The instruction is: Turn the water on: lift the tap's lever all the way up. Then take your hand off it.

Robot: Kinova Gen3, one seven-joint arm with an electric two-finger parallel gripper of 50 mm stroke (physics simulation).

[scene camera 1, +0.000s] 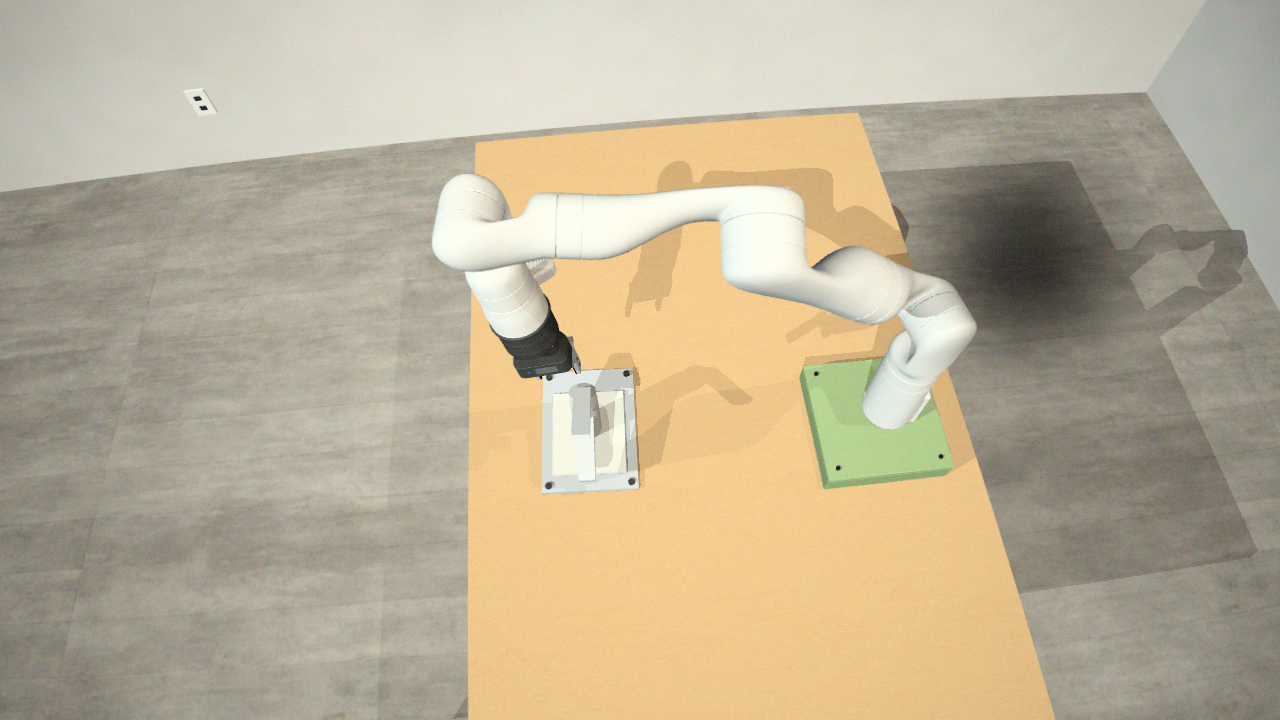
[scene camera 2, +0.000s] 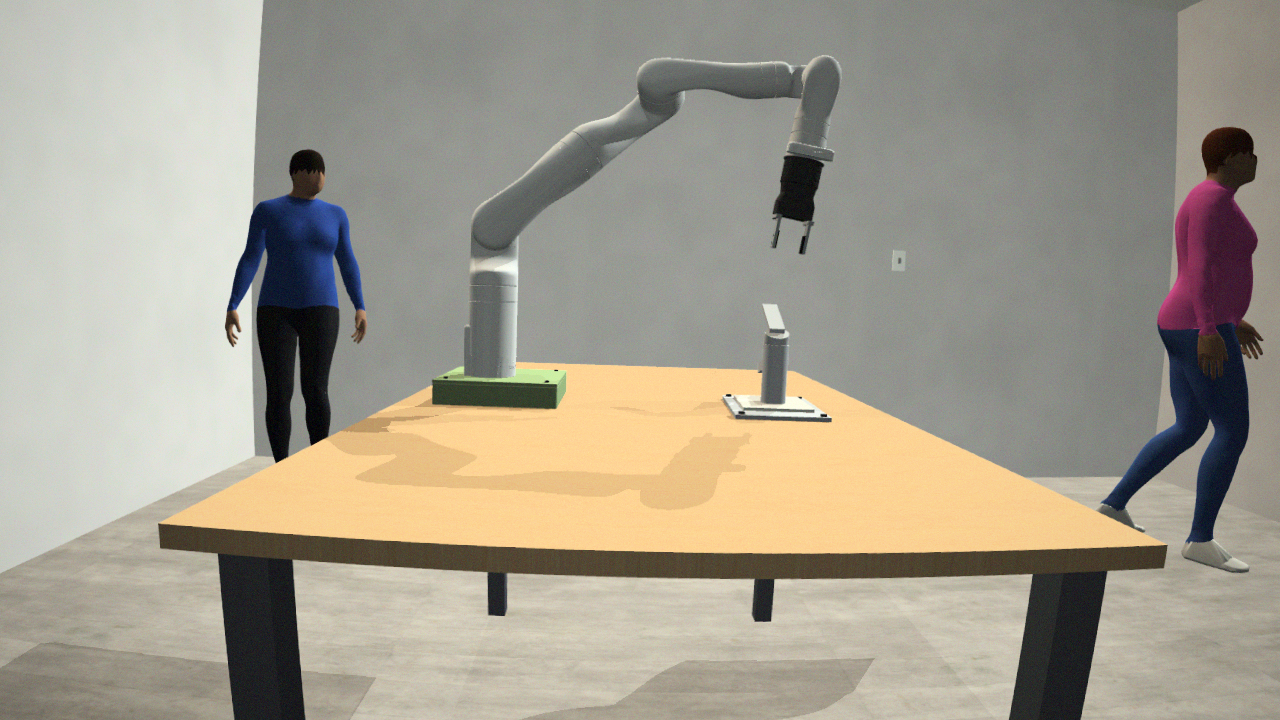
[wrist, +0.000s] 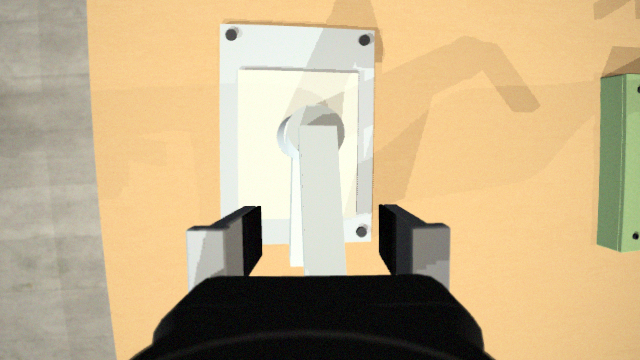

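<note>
The tap's grey column (scene camera 2: 775,371) (wrist: 315,112) stands upright on a light base plate (scene camera 1: 546,438) (scene camera 2: 820,418) (wrist: 228,150). Its flat grey lever (scene camera 1: 580,416) (scene camera 2: 772,317) (wrist: 320,165) slants upward from the column's top, over the pale spout (scene camera 1: 587,463) (wrist: 295,220); its free end is raised. My gripper (scene camera 1: 562,372) (scene camera 2: 788,249) (wrist: 320,230) is open and empty. In the second scene view it hangs above the lever with a clear gap, touching nothing. In the wrist view the lever shows between the two fingers but lies beyond them; its far end is hidden by the gripper body.
The arm stands on a green block (scene camera 1: 850,429) (scene camera 2: 498,391) (wrist: 611,165) on the wooden table (scene camera 1: 733,582) (scene camera 2: 626,528). A person in blue (scene camera 2: 299,241) stands beyond the table at the left; a person in pink (scene camera 2: 1208,259) is at the right.
</note>
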